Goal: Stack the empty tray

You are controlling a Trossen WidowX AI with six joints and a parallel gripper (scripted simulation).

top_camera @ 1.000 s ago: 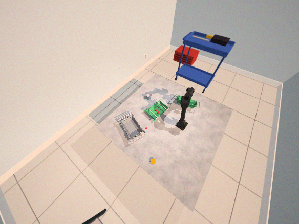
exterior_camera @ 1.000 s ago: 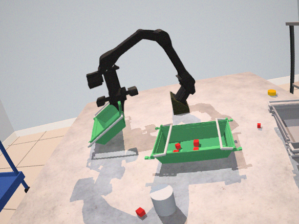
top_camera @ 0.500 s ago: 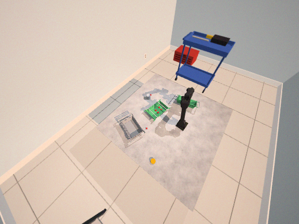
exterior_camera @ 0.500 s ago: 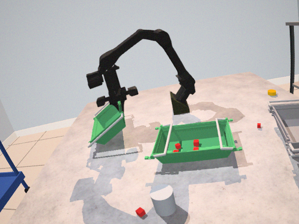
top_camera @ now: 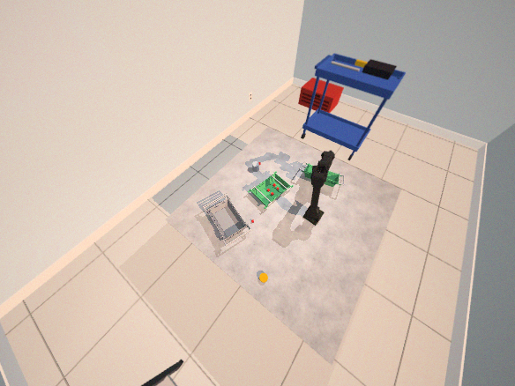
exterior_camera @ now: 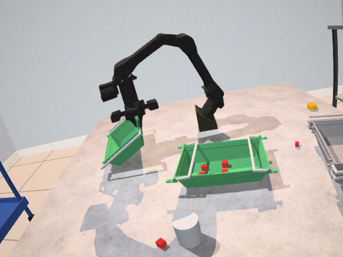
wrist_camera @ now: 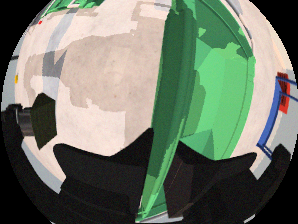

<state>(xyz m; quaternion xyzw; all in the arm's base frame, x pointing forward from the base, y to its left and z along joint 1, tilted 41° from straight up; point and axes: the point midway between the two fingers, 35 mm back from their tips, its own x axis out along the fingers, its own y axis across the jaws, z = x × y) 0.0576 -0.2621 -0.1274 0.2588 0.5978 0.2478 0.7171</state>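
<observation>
My gripper tip is now 8 cm to the left of the green tray. Round my gripper tip: disc: 80 cm to the left, 7 cm below, 5 cm ahead.
</observation>
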